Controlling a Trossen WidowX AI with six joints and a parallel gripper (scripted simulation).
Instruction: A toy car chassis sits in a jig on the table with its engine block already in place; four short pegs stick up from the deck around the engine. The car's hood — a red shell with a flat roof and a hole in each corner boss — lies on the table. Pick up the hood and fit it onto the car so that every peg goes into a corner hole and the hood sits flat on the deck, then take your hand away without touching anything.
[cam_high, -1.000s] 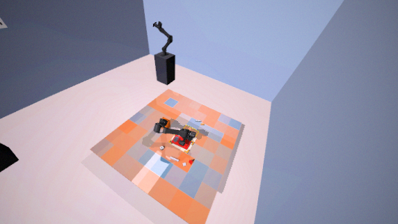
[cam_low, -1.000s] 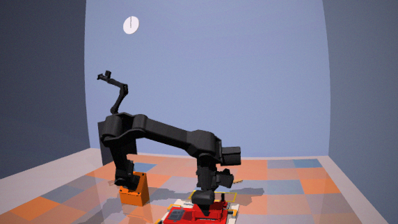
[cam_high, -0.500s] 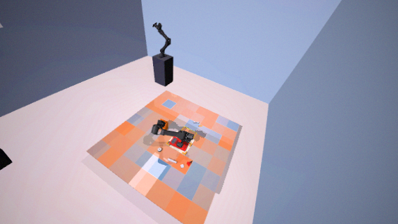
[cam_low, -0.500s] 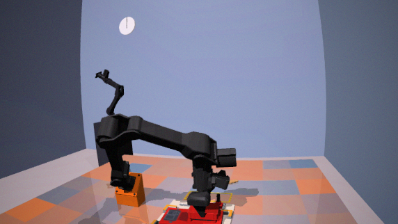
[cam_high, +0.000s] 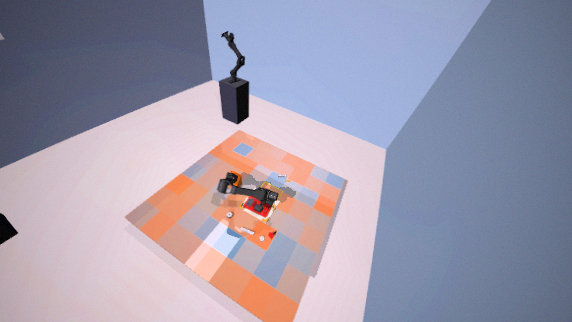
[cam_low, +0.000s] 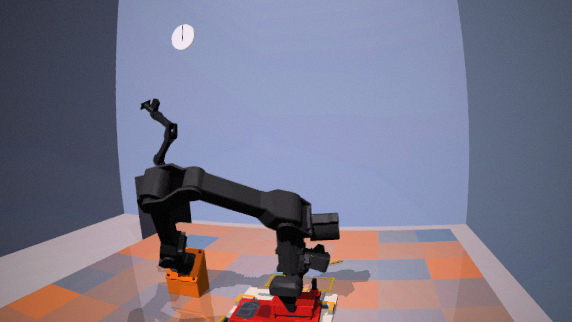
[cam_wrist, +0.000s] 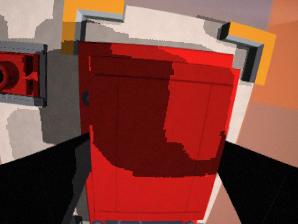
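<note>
Now: gripper tip 1 cm below the red hood. Also, from my gripper tip: white jig (4 cm below, 3 cm behind, 2 cm to the left).
</note>
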